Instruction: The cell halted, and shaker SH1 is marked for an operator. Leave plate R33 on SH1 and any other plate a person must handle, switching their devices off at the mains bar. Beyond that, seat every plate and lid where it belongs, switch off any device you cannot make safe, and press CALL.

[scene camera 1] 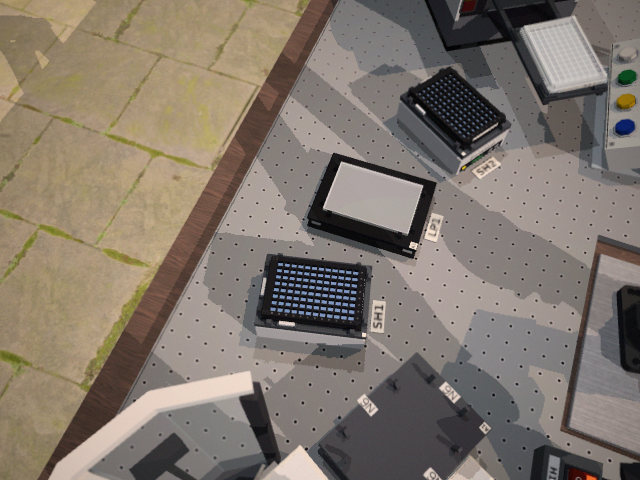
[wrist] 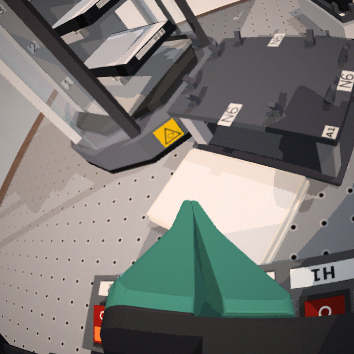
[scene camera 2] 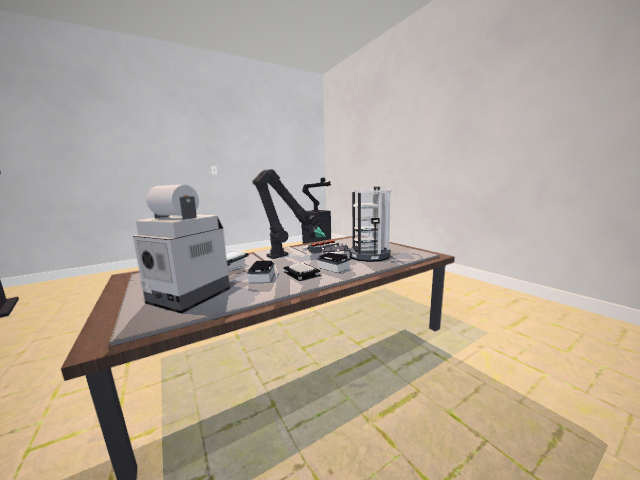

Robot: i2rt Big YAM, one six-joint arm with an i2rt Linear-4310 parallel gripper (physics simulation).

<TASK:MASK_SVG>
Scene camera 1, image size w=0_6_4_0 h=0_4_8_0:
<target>grey lid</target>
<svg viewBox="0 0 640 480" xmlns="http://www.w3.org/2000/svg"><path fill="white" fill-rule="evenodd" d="M341 161L323 210L330 210L333 214L398 233L399 231L402 232L402 235L408 236L423 185Z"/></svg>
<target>white plate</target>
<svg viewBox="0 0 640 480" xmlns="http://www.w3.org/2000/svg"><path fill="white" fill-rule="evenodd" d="M575 15L525 25L519 31L549 94L605 84L608 81L607 73Z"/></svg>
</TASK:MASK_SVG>
